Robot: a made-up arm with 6 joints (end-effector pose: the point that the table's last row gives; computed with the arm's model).
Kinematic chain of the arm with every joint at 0, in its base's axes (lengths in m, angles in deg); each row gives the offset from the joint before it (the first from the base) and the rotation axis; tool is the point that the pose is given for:
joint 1: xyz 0 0 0.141 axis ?
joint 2: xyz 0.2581 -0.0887 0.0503 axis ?
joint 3: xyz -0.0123 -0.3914 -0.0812 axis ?
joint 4: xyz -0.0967 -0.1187 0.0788 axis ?
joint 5: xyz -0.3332 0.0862 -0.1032 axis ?
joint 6: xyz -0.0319 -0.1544 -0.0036 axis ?
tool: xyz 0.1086 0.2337 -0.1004
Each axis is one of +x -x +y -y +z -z.
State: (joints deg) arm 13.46 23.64 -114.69 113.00 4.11 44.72
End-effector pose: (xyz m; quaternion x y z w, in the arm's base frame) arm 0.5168 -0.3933 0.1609 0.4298 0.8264 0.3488 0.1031
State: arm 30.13 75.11 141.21 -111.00 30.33 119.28
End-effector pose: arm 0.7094 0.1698 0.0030 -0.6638 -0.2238 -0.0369 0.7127
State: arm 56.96 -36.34 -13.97 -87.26 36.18 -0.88
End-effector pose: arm 0.6900 -0.4995 0.3457 0.0438 0.5969 0.7624 0.2460
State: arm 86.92 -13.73 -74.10 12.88 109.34 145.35
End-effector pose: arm 0.4907 -0.2625 0.3296 0.6679 -0.6206 -0.0177 0.4105
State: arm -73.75 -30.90 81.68 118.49 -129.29 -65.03
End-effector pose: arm -0.3227 -0.4850 0.3481 -0.3296 -0.8804 -0.3081 0.1462
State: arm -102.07 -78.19 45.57 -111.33 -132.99 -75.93
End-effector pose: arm -0.7885 0.3150 -0.0056 -0.0797 0.4364 -0.6853 0.5775
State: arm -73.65 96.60 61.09 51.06 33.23 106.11
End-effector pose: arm -0.4451 -0.2984 -0.0544 -0.1273 0.8723 0.3662 0.2980
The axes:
joint 1: +z
joint 2: -y
joint 3: +x
joint 4: -z
joint 5: +x
joint 6: -y

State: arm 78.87 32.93 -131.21 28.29 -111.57 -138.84
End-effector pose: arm 0.6358 -0.2363 -0.2230 0.4116 -0.2159 -0.8232 0.3261
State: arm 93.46 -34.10 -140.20 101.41 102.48 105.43
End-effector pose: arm 0.6009 0.0853 0.0693 -0.8558 0.3842 -0.3010 0.1716
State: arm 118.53 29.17 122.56 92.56 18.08 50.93
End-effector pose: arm 0.3284 0.5354 0.2085 0.0367 0.6245 0.1843 0.7581
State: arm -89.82 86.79 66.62 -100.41 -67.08 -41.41
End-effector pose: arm -0.5164 -0.8220 0.1354 -0.8277 -0.4438 -0.1327 0.3167
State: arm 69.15 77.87 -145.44 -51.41 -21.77 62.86
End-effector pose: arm 0.3633 0.0171 -0.1821 -0.7723 -0.4910 0.2943 0.2755
